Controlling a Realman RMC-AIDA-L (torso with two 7-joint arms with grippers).
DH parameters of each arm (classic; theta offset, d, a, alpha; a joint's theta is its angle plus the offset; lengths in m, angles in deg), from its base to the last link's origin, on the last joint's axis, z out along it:
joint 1: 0 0.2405 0 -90
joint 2: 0 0 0 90
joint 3: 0 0.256 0 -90
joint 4: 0 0 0 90
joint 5: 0 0.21 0 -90
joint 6: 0 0 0 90
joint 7: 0 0.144 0 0
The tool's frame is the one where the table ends.
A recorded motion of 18 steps. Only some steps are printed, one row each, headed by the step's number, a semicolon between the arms.
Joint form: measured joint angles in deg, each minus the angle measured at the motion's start. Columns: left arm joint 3, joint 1, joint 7, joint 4, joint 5, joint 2, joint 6; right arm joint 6, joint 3, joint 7, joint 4, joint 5, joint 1, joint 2.
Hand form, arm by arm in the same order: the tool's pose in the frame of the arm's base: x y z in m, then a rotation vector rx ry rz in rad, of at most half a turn. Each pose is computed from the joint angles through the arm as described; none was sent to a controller.
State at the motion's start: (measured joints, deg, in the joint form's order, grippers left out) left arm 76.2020 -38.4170 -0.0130 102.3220 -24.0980 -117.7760 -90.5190; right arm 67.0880 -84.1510 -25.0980 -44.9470 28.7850 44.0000 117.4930
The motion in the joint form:
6: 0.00 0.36 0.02 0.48 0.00 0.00 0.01; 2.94 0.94 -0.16 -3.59 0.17 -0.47 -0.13
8: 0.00 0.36 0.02 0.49 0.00 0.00 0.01; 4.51 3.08 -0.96 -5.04 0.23 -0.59 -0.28
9: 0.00 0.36 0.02 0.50 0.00 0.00 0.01; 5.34 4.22 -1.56 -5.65 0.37 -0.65 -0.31
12: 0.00 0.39 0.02 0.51 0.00 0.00 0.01; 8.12 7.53 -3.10 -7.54 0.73 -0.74 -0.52
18: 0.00 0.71 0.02 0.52 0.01 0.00 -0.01; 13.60 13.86 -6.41 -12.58 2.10 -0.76 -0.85
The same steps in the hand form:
6: -0.0869 0.3728 0.0816 -2.1276 -1.0729 0.0112; 0.2308 0.3886 -0.0425 -2.3906 1.1370 -0.5904
8: -0.0869 0.3728 0.0816 -2.1277 -1.0727 0.0111; 0.2273 0.3907 -0.0354 -2.3952 1.1469 -0.5632
9: -0.0868 0.3728 0.0816 -2.1277 -1.0726 0.0109; 0.2257 0.3913 -0.0322 -2.4011 1.1525 -0.5496
12: -0.0870 0.3727 0.0817 -2.1274 -1.0730 0.0110; 0.2211 0.3928 -0.0217 -2.4162 1.1698 -0.5132
18: -0.0891 0.3722 0.0817 -2.1243 -1.0789 0.0140; 0.2057 0.3970 0.0016 -2.4589 1.1638 -0.4133

